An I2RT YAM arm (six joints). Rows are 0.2 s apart.
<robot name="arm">
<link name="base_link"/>
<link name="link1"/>
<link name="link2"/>
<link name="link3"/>
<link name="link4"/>
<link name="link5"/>
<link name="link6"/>
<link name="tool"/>
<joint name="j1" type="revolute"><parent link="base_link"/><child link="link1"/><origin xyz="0 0 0.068" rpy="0 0 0"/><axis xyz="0 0 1"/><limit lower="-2.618" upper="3.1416"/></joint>
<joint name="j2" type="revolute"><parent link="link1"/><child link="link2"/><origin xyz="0.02 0.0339 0.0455" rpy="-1.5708 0 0"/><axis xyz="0 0 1"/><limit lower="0" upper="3.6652"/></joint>
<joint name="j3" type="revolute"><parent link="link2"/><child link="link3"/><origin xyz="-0.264 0 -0.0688" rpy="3.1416 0 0"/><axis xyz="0 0 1"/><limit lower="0" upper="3.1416"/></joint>
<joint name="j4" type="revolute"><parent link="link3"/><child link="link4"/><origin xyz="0.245 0.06 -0.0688" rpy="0 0 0"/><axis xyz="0 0 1"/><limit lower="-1.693" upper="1.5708"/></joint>
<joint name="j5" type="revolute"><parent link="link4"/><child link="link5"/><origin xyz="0.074 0.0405 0.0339" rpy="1.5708 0 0"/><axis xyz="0 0 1"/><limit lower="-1.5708" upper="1.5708"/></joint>
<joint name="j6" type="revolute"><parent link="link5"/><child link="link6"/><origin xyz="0.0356 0 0.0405" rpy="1.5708 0 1.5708"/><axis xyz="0 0 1"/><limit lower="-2.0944" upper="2.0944"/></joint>
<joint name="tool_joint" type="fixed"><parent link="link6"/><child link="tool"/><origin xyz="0 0 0" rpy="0 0 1.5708"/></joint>
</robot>
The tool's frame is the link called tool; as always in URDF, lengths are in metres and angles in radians.
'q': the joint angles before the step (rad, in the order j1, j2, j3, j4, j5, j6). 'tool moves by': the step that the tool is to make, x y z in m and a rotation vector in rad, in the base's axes. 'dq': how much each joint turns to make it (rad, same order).
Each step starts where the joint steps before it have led.
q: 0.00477 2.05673 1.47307 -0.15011 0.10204 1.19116
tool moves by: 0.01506 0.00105 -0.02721 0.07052 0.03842 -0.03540
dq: 0.00038 0.09843 0.05458 -0.00116 -0.02251 0.07629
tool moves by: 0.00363 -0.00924 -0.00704 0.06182 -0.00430 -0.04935
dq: -0.02097 0.02364 0.00875 0.01451 -0.02325 0.06409
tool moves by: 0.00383 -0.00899 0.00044 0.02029 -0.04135 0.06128
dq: -0.02404 0.00762 0.00038 0.04881 -0.07668 -0.04311
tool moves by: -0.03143 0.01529 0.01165 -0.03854 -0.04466 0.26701
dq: 0.01830 -0.13008 -0.16865 0.06490 -0.16215 -0.19341
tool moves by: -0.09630 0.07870 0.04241 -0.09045 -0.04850 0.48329
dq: 0.19762 -0.36774 -0.30247 -0.09312 -0.15295 -0.26816
